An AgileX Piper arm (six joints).
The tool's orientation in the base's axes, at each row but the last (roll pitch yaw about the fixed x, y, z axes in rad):
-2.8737, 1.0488, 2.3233
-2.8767, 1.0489, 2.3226
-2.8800, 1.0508, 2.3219
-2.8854, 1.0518, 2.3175
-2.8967, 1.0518, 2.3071
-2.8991, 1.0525, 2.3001
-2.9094, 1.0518, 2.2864
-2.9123, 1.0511, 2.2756
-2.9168, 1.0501, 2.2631
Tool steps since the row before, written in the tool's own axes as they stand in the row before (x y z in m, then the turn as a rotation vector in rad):
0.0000, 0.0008, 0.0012, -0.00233, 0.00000, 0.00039
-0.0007, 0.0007, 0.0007, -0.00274, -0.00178, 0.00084
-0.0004, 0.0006, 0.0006, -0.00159, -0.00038, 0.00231
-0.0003, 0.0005, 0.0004, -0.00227, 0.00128, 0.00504
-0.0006, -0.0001, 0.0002, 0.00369, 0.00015, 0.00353
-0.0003, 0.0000, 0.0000, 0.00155, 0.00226, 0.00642
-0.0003, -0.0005, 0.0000, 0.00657, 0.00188, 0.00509
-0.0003, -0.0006, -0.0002, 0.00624, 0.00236, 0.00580
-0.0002, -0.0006, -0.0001, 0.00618, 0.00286, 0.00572
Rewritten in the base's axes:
0.0011, -0.0006, -0.0007, 0.00094, -0.00116, 0.00183
0.0011, -0.0005, 0.0002, -0.00028, -0.00254, 0.00220
0.0009, -0.0003, 0.0000, 0.00110, -0.00259, 0.00032
0.0007, -0.0002, 0.0000, 0.00380, -0.00417, -0.00061
0.0002, -0.0004, 0.0004, 0.00026, -0.00135, -0.00492
0.0001, -0.0001, 0.0003, 0.00390, -0.00338, -0.00470
-0.0003, -0.0004, 0.0003, 0.00143, -0.00064, -0.00838
-0.0005, -0.0002, 0.0004, 0.00222, -0.00109, -0.00849
-0.0005, -0.0003, 0.0003, 0.00264, -0.00082, -0.00845

